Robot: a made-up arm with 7 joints. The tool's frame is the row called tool. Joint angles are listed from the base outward.
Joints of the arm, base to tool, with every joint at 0 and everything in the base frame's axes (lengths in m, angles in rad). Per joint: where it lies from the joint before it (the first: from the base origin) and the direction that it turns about. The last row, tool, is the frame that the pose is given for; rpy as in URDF.
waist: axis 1 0 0 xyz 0.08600 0.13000 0.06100
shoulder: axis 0 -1 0 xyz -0.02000 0.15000 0.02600
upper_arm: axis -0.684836 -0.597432 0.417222 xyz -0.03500 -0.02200 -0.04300
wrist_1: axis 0 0 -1 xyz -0.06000 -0.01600 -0.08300
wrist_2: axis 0 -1 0 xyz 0.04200 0.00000 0.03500
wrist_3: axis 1 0 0 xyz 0.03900 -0.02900 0.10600
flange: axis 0 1 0 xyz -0.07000 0.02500 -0.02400
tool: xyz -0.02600 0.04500 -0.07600 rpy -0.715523 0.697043 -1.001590
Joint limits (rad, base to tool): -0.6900..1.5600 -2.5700..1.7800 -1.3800..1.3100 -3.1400..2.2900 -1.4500..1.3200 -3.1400..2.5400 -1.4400..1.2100
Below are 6 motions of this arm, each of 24 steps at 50 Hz.
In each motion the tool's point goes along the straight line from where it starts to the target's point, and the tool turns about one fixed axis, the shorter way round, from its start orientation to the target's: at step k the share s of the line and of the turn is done. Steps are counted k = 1, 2, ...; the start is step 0. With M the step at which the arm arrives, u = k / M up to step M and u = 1 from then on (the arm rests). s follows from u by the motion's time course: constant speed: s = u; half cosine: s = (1 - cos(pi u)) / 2; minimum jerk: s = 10 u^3 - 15 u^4 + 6 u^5.
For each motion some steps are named. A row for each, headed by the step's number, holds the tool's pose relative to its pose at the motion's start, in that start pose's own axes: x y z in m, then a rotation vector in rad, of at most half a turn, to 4 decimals.
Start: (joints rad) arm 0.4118 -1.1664 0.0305 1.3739 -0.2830 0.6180 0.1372
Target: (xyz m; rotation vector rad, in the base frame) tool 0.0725 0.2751 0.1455 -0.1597 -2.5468 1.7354
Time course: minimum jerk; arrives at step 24
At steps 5, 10, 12, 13, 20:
5: -0.0010 0.0012 -0.0023 -0.0050 0.0112 -0.0172
10: -0.0051 0.0063 -0.0122 -0.0269 0.0599 -0.0923
12: -0.0074 0.0090 -0.0177 -0.0387 0.0864 -0.1331
13: -0.0085 0.0104 -0.0204 -0.0448 0.0999 -0.1538
20: -0.0142 0.0174 -0.0341 -0.0747 0.1667 -0.2567

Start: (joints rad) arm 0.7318 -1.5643 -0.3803 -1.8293 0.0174 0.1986 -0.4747
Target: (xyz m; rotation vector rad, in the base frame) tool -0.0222 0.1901 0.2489 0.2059 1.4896 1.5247
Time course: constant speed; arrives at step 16
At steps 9, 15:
9: 0.0420 -0.0391 -0.0010 -0.2339 0.1811 -0.4192
15: 0.0700 -0.0652 -0.0016 -0.3899 0.3019 -0.6987

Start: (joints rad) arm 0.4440 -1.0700 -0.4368 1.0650 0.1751 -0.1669 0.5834
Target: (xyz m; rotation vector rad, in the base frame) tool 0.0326 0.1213 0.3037 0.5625 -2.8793 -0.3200
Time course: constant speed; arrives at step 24
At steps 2, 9, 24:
2: 0.0025 -0.0142 0.0040 -0.0815 -0.0196 0.0018
9: 0.0111 -0.0639 0.0180 -0.3666 -0.0884 0.0080
24: 0.0296 -0.1703 0.0479 -0.9777 -0.2357 0.0215

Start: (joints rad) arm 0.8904 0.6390 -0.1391 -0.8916 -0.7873 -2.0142 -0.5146
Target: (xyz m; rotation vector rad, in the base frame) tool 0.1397 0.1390 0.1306 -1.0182 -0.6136 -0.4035
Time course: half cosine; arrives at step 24
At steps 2, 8, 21, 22, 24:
2: -0.0004 0.0001 0.0000 0.0045 0.0037 0.0041
8: -0.0061 0.0009 -0.0007 0.0653 0.0538 0.0604
21: -0.0236 0.0034 -0.0026 0.2513 0.2070 0.2325
22: -0.0241 0.0035 -0.0026 0.2567 0.2115 0.2376
24: -0.0245 0.0035 -0.0027 0.2612 0.2152 0.2417

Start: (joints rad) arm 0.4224 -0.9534 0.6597 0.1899 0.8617 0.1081 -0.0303
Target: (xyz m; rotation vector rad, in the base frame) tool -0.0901 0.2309 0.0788 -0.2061 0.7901 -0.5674
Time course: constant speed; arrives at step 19
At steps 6, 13, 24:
6: 0.0010 -0.0018 -0.0055 -0.0491 0.0669 -0.1138
13: 0.0022 -0.0040 -0.0120 -0.1063 0.1449 -0.2465
24: 0.0032 -0.0058 -0.0175 -0.1554 0.2118 -0.3603

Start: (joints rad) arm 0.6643 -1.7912 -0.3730 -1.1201 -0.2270 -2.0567 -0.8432
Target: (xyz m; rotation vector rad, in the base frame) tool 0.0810 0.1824 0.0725 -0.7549 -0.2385 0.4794
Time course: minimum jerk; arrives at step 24
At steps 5, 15, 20, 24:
5: -0.0002 -0.0049 -0.0010 -0.0532 0.0106 -0.0366
15: -0.0024 -0.0555 -0.0115 -0.5982 0.1188 -0.4113
20: -0.0032 -0.0739 -0.0152 -0.7960 0.1581 -0.5474
24: -0.0033 -0.0766 -0.0158 -0.8253 0.1639 -0.5675

